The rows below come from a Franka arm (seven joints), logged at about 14 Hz.
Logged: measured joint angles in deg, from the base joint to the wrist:
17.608 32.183 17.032 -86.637 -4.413 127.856 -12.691
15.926 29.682 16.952 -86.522 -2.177 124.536 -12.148
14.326 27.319 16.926 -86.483 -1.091 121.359 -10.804
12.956 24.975 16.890 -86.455 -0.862 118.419 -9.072
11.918 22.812 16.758 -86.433 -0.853 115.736 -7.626
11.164 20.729 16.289 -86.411 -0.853 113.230 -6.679
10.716 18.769 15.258 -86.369 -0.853 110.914 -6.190
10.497 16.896 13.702 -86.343 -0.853 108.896 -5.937
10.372 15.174 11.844 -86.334 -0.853 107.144 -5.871
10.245 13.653 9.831 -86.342 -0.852 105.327 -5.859
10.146 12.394 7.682 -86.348 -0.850 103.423 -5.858
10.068 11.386 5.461 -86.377 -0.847 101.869 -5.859
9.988 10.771 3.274 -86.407 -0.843 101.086 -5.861
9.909 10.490 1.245 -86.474 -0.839 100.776 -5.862
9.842 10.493 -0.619 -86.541 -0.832 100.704 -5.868
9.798 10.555 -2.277 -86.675 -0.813 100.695 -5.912
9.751 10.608 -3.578 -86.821 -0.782 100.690 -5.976
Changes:
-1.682 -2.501 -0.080 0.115 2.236 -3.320 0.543
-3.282 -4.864 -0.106 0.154 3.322 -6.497 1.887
-4.652 -7.208 -0.142 0.182 3.551 -9.437 3.619
-5.690 -9.371 -0.274 0.204 3.560 -12.120 5.065
-6.444 -11.454 -0.743 0.226 3.560 -14.626 6.012
-6.892 -13.414 -1.774 0.268 3.560 -16.942 6.501
-7.111 -15.287 -3.330 0.294 3.560 -18.960 6.754
-7.236 -17.009 -5.188 0.303 3.560 -20.712 6.820
-7.363 -18.530 -7.201 0.295 3.561 -22.529 6.832
-7.462 -19.789 -9.350 0.289 3.563 -24.433 6.833
-7.540 -20.797 -11.571 0.260 3.566 -25.987 6.832
-7.620 -21.412 -13.758 0.230 3.570 -26.770 6.830
-7.699 -21.693 -15.787 0.163 3.574 -27.080 6.829
-7.766 -21.690 -17.651 0.096 3.581 -27.152 6.823
-7.810 -21.628 -19.309 -0.038 3.600 -27.161 6.779
-7.857 -21.575 -20.610 -0.184 3.631 -27.166 6.715

